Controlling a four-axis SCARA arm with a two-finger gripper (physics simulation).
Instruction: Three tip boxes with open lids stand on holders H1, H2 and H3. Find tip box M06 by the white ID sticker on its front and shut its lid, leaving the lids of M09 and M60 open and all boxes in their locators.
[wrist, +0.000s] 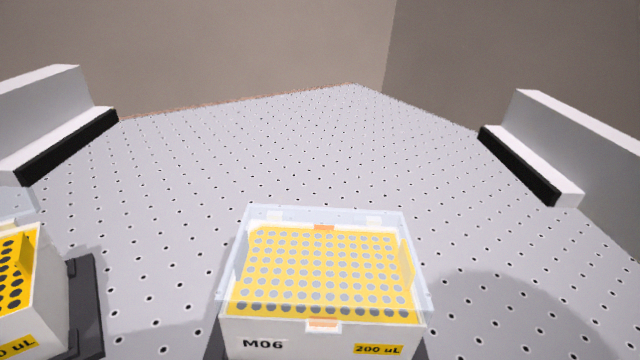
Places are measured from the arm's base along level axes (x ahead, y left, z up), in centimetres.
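Where they show: gripper, fingertip midpoint: (303, 102).
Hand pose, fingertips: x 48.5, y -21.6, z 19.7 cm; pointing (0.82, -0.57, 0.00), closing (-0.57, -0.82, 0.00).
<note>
After its pixels a point has its place.
Tip box M06 (322, 333) @[z 7.6, x 45.9, y -21.6 cm] stands at the bottom centre of the wrist view, white with a yellow tip rack. Its white ID sticker (262, 343) @[z 4.7, x 48.7, y -19.2 cm] reads M06 and a yellow label (378, 348) @[z 4.8, x 44.4, y -25.0 cm] reads 200 uL. Its clear lid (324, 263) @[z 9.0, x 48.9, y -23.8 cm] lies flat down over the rack, and the orange front latch (323, 321) @[z 7.7, x 46.4, y -22.0 cm] sits at the front rim. A second tip box (20, 286) @[z 7.0, x 58.8, y -7.7 cm] shows partly at the left edge on a dark holder (85, 300) @[z 2.1, x 60.5, y -9.7 cm]; its rack is uncovered and its ID is out of view. The gripper's fingers are not in view.
The boxes stand on a perforated grey table (313, 156) @[z 1.3, x 71.7, y -39.0 cm]. A white block with a black strip (58, 134) lies at the left, and another one (536, 156) at the right. Beige walls stand behind.
</note>
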